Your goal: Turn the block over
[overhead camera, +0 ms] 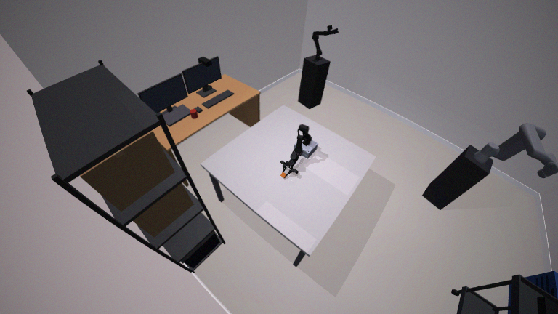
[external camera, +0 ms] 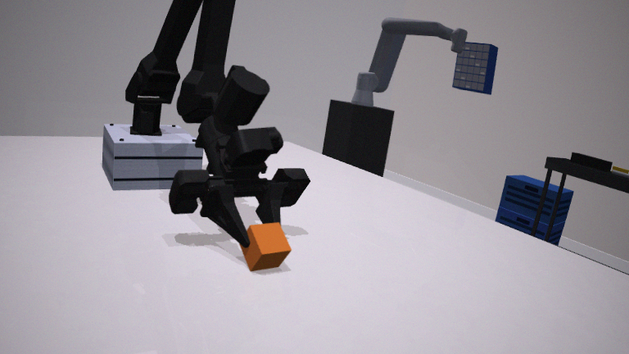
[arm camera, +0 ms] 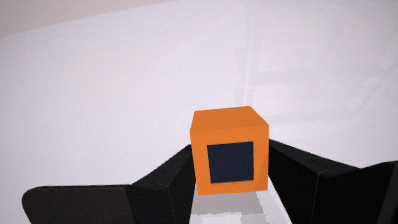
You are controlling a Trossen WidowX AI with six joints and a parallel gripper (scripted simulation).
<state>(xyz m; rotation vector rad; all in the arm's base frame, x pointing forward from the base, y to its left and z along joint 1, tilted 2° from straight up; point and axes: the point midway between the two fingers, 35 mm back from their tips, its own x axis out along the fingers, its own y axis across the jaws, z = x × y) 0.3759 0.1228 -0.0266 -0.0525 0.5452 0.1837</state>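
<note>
My gripper tip is now 10 mm past the block.
</note>
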